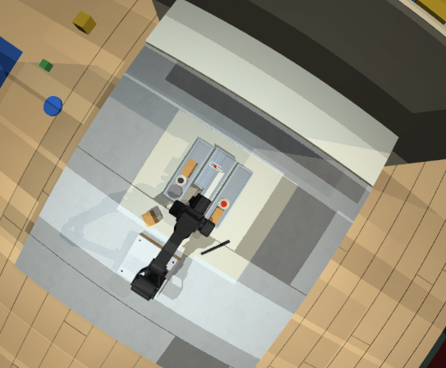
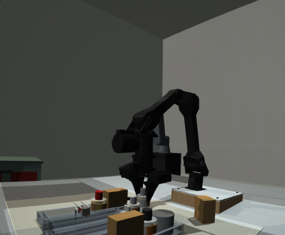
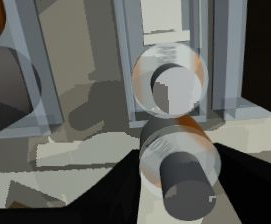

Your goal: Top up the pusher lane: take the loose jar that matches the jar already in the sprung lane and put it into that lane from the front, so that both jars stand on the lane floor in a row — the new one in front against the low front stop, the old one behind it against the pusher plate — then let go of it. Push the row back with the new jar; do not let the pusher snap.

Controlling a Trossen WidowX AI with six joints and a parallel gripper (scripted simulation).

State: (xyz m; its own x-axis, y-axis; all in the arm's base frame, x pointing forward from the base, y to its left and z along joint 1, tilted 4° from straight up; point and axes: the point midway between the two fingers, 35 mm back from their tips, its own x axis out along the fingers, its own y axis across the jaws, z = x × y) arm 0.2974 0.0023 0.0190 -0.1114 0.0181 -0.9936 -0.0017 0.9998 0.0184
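Now: the grey cylinder 130 mm to the left of my gripper tip, 50 mm ahead of it and 20 mm below it. The rest, counted from my gripper tip: sprung lane (190 mm ahead, 30 mm below, 20 mm to the left); then black rod (160 mm to the right, 70 mm behind, 40 mm below); then red mark (230 mm ahead, 40 mm to the left, 20 mm above).
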